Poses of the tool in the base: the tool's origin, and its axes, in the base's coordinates. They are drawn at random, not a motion.
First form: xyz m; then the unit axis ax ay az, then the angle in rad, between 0 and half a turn.
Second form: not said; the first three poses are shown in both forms.
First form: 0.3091, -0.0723, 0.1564, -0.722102, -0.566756, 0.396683, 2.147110
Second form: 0.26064, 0.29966, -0.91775, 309.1; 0.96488, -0.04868, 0.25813, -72.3; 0.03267, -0.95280, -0.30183, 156.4; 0, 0, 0, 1
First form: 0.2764, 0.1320, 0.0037, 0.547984, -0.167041, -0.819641, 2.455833
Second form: -0.24125, 0.35667, -0.90254, 276.4; -0.68143, -0.72444, -0.10414, 132.0; -0.69098, 0.58989, 0.41781, 3.7; 0, 0, 0, 1
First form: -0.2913, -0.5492, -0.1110, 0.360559, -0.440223, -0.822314, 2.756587
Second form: -0.67631, 0.00300, -0.73661, -291.3; -0.61467, -0.55339, 0.56209, -549.2; -0.40595, 0.83292, 0.37610, -111.0; 0, 0, 0, 1
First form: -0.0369, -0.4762, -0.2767, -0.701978, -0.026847, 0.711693, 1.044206
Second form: 0.74770, -0.60590, -0.27171, -36.9; 0.62465, 0.50295, 0.59737, -476.2; -0.22529, -0.61638, 0.75453, -276.7; 0, 0, 0, 1
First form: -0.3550, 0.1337, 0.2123, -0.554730, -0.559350, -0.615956, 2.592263
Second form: -0.28270, 0.89653, 0.34106, -355.0; 0.25333, -0.27316, 0.92801, 133.7; 0.92515, 0.34875, -0.14989, 212.3; 0, 0, 0, 1
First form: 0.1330, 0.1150, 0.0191, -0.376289, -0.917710, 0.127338, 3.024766
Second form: -0.71096, 0.67345, -0.20247, 133.0; 0.70314, 0.68546, -0.18906, 115.0; 0.01146, -0.27678, -0.96086, 19.1; 0, 0, 0, 1
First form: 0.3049, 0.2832, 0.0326, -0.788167, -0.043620, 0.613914, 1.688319
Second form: 0.57679, -0.57127, -0.58392, 304.9; 0.64809, -0.11513, 0.75281, 283.2; -0.49728, -0.81265, 0.30383, 32.6; 0, 0, 0, 1
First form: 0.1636, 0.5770, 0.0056, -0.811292, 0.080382, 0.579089, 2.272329
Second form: 0.43760, -0.54964, -0.71162, 163.6; 0.33504, -0.63476, 0.69630, 577.0; -0.83442, -0.54312, -0.09362, 5.6; 0, 0, 0, 1
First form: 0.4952, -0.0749, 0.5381, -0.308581, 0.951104, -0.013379, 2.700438
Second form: -0.72293, -0.55317, 0.41397, 495.2; -0.56460, 0.81833, 0.10753, -74.9; -0.39824, -0.15599, -0.90392, 538.1; 0, 0, 0, 1
